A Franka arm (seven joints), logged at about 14 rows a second.
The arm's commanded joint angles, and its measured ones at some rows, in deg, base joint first. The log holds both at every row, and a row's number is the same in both.
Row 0, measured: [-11.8, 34.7, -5.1, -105.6, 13.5, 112.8, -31.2]
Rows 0 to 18, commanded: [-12.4, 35.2, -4.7, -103.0, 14.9, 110.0, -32.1]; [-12.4, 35.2, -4.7, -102.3, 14.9, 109.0, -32.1]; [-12.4, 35.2, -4.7, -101.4, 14.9, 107.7, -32.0]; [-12.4, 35.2, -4.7, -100.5, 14.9, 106.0, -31.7]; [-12.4, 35.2, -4.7, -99.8, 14.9, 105.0, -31.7]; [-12.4, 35.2, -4.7, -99.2, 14.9, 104.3, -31.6]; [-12.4, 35.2, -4.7, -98.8, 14.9, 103.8, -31.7]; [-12.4, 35.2, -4.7, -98.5, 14.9, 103.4, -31.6]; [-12.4, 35.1, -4.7, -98.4, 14.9, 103.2, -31.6]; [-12.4, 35.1, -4.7, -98.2, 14.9, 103.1, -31.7]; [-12.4, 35.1, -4.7, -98.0, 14.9, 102.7, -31.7]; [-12.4, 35.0, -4.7, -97.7, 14.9, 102.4, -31.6]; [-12.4, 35.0, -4.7, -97.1, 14.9, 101.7, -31.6]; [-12.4, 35.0, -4.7, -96.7, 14.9, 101.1, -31.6]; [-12.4, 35.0, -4.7, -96.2, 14.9, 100.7, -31.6]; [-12.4, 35.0, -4.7, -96.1, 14.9, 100.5, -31.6]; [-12.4, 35.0, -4.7, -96.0, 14.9, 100.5, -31.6]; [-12.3, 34.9, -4.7, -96.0, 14.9, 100.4, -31.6]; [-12.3, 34.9, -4.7, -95.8, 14.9, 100.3, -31.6]
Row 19, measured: [-11.8, 34.7, -5.0, -96.9, 13.7, 101.7, -31.2]
